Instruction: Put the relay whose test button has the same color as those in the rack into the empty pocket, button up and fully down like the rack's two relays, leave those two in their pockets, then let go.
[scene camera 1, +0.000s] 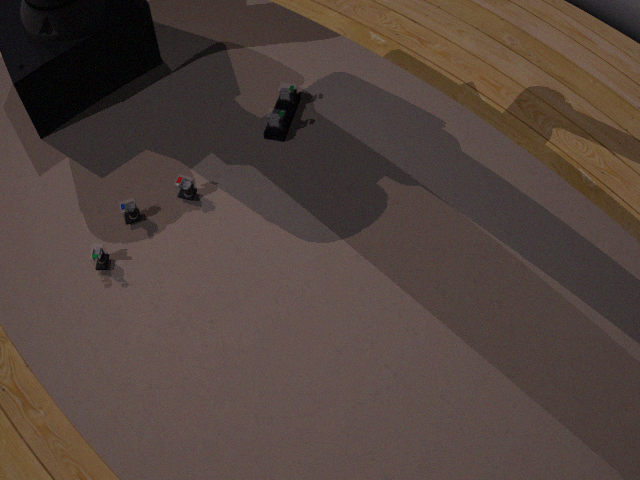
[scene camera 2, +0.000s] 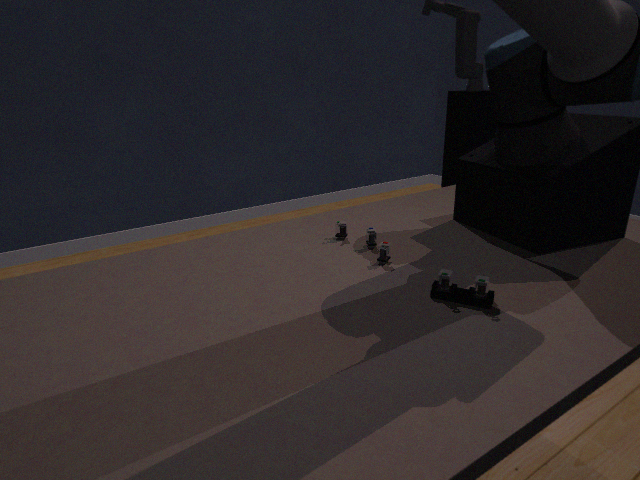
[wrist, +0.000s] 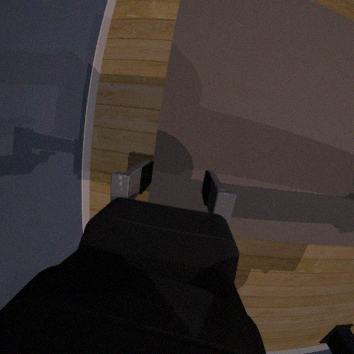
Scene:
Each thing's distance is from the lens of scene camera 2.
black rack (scene camera 2: 458, 295): 84 cm

